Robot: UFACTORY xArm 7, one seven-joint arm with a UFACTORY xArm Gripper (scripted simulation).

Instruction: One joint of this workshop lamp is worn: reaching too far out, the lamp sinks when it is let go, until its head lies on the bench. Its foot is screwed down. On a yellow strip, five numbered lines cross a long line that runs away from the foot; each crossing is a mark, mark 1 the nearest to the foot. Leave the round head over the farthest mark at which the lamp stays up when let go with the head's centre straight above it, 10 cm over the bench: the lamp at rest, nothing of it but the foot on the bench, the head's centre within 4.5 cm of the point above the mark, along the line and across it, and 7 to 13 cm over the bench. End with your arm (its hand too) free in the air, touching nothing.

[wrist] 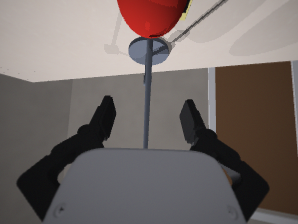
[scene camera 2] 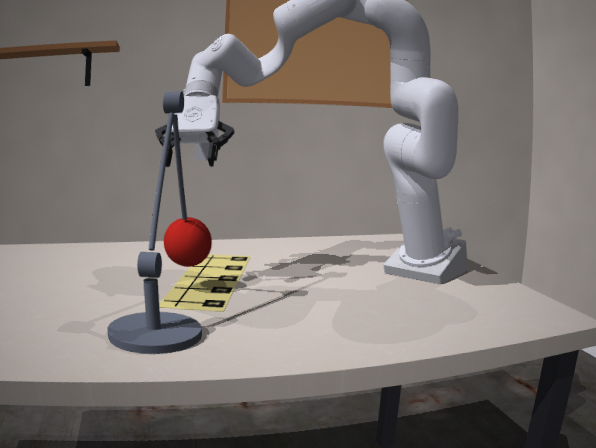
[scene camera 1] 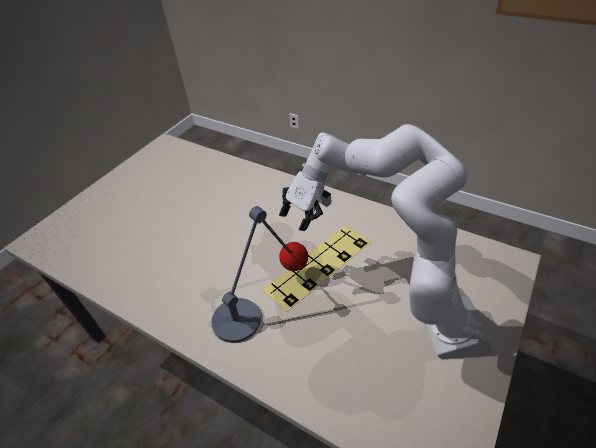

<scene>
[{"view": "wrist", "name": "gripper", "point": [148, 106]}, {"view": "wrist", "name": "round grey foot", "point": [137, 50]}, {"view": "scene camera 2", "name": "gripper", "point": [188, 163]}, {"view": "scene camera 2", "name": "yellow strip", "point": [208, 286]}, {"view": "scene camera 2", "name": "round grey foot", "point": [142, 333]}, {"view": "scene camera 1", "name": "gripper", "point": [291, 223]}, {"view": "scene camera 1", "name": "round red head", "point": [293, 256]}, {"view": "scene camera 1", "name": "yellow strip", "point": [291, 287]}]
</scene>
